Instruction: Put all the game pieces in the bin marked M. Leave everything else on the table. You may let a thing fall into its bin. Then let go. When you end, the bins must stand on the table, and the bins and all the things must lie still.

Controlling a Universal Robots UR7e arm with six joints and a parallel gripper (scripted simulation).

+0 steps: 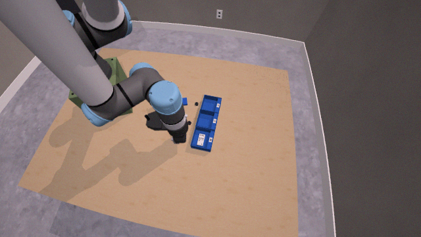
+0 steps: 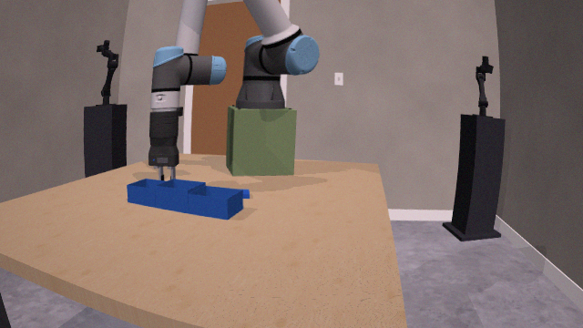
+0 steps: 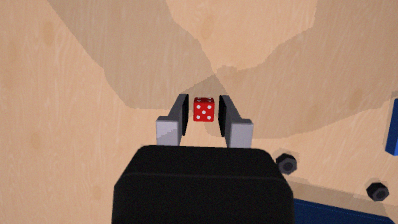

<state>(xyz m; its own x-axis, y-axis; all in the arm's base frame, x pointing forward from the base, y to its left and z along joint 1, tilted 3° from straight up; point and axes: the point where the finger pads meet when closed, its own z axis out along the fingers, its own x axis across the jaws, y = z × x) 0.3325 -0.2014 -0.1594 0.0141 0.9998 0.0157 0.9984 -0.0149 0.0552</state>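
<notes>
Right now the white domino is 10 cm ahead of my hand, 1 cm to the right of it and 1 cm below it. Also, from my hand: blue three-part bin 13 cm ahead, 7 cm to the left; red die 1 cm below; flat blue tile 1 cm ahead, 19 cm to the left, 1 cm below.
</notes>
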